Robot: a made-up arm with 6 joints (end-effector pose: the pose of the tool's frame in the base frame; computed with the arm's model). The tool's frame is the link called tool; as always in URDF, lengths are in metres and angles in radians. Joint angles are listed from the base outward.
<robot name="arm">
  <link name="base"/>
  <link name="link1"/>
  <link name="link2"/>
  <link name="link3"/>
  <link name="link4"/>
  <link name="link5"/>
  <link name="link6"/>
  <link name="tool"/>
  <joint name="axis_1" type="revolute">
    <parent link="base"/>
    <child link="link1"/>
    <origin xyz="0 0 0.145" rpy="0 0 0"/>
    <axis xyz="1 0 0"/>
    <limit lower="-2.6" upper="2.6"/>
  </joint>
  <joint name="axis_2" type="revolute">
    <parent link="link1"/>
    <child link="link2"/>
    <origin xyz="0.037 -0.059 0.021" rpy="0 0 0"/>
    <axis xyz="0 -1 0"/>
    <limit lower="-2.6" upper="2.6"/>
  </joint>
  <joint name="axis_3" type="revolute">
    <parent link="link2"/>
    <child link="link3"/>
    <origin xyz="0.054 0.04 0.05" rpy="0 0 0"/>
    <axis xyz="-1 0 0"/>
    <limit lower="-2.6" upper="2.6"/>
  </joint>
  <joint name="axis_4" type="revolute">
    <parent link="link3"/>
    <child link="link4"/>
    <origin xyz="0.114 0.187 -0.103" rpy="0 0 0"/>
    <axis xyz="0 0 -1"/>
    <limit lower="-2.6" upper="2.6"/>
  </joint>
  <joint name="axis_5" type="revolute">
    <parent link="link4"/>
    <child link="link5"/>
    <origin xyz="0.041 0.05 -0.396" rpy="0 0 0"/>
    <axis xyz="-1 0 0"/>
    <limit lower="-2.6" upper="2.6"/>
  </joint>
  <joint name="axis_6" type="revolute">
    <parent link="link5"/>
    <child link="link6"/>
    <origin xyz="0.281 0.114 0.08" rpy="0 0 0"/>
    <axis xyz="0 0 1"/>
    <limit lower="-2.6" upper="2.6"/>
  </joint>
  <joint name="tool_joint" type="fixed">
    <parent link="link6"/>
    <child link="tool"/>
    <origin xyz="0.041 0.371 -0.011" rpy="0 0 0"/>
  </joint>
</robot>
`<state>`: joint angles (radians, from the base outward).
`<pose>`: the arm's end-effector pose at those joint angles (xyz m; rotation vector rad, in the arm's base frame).
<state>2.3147 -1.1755 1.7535 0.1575 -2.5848 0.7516</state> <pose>0.3684 0.2712 -0.0448 -2.7282 -0.0211 -0.9031</pose>
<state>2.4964 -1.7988 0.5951 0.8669 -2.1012 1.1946</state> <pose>-0.2048 0.0627 0.0583 -2.9417 -0.1443 -0.0818</pose>
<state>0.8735 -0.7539 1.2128 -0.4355 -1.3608 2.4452</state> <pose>-0.0135 -0.0621 -0.5164 -1.8993 0.7523 -2.3838</pose>
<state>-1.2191 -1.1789 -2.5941 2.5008 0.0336 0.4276</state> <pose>0.3852 0.0126 -0.3986 -1.2672 -1.0877 2.3706</pose>
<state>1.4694 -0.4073 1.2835 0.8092 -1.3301 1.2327</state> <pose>0.1224 0.2515 -0.0409 1.0995 -0.9636 0.5628</pose>
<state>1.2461 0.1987 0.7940 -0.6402 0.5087 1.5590</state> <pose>0.1421 0.4456 -0.1645 -0.3686 -0.2076 1.9187</pose>
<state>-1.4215 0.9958 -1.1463 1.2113 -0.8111 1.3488</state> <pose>0.0513 0.4277 -0.1437 0.3357 -0.8658 1.1789</pose>
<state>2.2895 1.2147 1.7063 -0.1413 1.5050 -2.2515</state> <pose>0.5518 -0.1889 -0.5653 -1.6893 -0.3864 -2.2182</pose>
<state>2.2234 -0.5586 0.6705 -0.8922 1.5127 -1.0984</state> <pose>-0.0936 0.7910 0.9282 0.8320 -0.9091 -0.4923</pose>
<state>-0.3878 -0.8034 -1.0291 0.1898 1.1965 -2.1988</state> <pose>0.5619 0.1186 -0.4857 -1.3942 -0.0668 -2.1162</pose>
